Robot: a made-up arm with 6 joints.
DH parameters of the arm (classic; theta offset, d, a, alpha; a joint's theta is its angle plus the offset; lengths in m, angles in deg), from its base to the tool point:
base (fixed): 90 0.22 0.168 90
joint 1: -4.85 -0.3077 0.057 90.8
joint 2: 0 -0.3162 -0.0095 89.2
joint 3: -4.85 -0.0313 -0.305 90
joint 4: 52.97 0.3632 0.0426 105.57
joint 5: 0 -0.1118 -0.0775 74.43
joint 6: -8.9 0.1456 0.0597 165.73
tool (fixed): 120.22 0.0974 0 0
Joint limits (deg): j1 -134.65..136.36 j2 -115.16..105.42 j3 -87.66..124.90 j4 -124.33..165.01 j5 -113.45..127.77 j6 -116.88..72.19
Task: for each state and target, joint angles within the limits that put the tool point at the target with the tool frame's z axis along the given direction. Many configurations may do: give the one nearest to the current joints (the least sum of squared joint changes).
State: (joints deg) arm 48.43 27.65 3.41 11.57 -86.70 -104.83
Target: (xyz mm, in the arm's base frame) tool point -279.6 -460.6 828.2 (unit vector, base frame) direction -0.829 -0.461 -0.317
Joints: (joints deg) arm 17.13 2.72 -9.39 60.42 -111.43 -96.45
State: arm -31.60 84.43 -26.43 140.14 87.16 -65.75
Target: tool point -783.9 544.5 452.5 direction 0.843 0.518 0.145
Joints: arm -71.88 93.99 -29.82 152.78 85.18 -48.65
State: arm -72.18 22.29 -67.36 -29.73 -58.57 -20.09
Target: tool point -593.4 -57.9 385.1 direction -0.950 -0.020 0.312
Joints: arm -50.44 38.43 -80.75 2.00 -44.79 -22.57
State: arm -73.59 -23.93 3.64 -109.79 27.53 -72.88
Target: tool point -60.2 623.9 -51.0 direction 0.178 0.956 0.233
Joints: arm -123.98 -68.63 -22.31 -122.97 29.07 -68.42
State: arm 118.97 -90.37 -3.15 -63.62 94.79 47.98
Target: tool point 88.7 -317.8 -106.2 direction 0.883 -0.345 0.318
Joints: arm 136.36 -105.40 -11.36 -17.85 87.09 54.28
